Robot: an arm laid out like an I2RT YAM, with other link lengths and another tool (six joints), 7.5 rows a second.
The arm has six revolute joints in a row. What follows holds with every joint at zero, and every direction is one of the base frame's. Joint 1 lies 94.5 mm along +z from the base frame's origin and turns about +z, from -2.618 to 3.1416 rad. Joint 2 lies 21.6 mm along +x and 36.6 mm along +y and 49.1 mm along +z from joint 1 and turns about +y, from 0 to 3.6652 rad. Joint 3 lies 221.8 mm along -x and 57.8 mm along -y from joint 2 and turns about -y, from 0 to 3.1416 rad. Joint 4 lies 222.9 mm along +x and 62.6 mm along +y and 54.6 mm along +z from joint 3 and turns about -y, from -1.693 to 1.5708 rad. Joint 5 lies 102.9 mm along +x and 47.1 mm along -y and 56.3 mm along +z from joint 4 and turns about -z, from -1.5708 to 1.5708 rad. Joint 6 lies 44.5 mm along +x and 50.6 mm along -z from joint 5 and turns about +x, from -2.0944 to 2.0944 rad. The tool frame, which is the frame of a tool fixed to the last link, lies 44 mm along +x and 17 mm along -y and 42 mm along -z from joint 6; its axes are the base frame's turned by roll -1.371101, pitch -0.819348 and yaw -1.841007 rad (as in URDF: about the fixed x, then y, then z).
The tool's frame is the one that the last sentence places.
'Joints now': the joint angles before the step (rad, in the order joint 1, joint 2, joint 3, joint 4, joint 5, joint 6). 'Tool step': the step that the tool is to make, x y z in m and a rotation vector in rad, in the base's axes. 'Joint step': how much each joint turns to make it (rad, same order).
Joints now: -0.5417 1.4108 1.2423 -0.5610 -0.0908 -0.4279
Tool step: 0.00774 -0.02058 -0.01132 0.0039 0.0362 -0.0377
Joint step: -0.0336 0.1048 0.0609 0.0104 0.0138 -0.0089
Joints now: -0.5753 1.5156 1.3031 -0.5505 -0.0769 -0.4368
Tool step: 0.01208 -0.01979 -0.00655 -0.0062 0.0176 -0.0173
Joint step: -0.0236 0.1052 0.0810 0.0119 0.0058 -0.0152
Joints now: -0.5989 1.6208 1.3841 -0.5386 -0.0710 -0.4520
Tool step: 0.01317 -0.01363 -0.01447 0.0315 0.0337 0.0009
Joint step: -0.0124 0.1172 0.0907 -0.0195 -0.0141 -0.0048
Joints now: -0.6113 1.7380 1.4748 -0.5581 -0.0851 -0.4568
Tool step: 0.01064 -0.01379 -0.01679 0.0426 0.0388 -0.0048
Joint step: -0.0159 0.1211 0.1026 -0.0379 -0.0165 -0.0003
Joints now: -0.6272 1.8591 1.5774 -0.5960 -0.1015 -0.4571
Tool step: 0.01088 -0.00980 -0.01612 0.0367 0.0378 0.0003
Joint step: -0.0056 0.1124 0.1026 -0.0423 -0.0094 0.0000
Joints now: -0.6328 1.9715 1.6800 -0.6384 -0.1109 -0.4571
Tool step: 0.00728 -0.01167 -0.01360 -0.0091 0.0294 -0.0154
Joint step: -0.0057 0.0831 0.0633 0.0009 0.0257 -0.0068
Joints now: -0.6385 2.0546 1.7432 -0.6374 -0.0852 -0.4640
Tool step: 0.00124 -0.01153 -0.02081 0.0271 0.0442 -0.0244
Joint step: -0.0173 0.0948 0.0698 -0.0263 0.0082 0.0031
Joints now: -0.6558 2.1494 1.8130 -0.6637 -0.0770 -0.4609
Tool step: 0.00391 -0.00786 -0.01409 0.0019 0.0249 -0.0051
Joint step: -0.0056 0.0675 0.0494 -0.0034 0.0114 -0.0077
